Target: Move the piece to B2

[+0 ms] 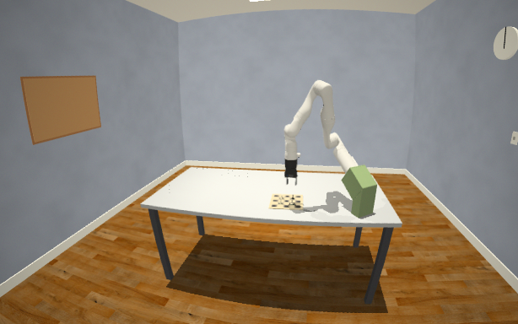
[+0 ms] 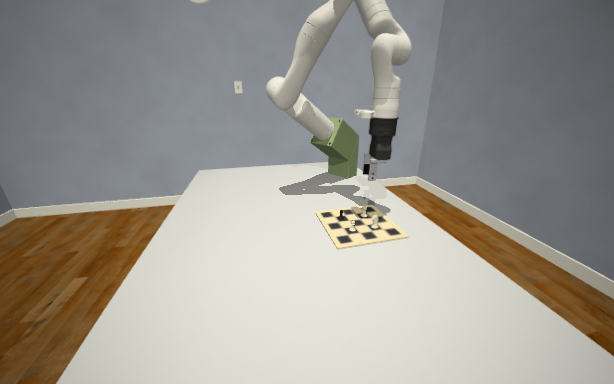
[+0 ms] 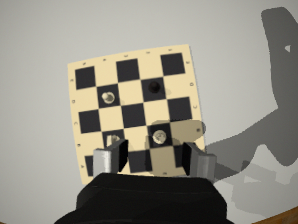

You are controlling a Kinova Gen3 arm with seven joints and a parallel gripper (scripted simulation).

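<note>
My hand is 140 mm above the pale piece and 10 mm past it. Also, from my hand: small chessboard: 160 mm below, 50 mm to the right, 20 mm ahead; then black piece: 140 mm below, 80 mm to the right, 30 mm behind.
</note>
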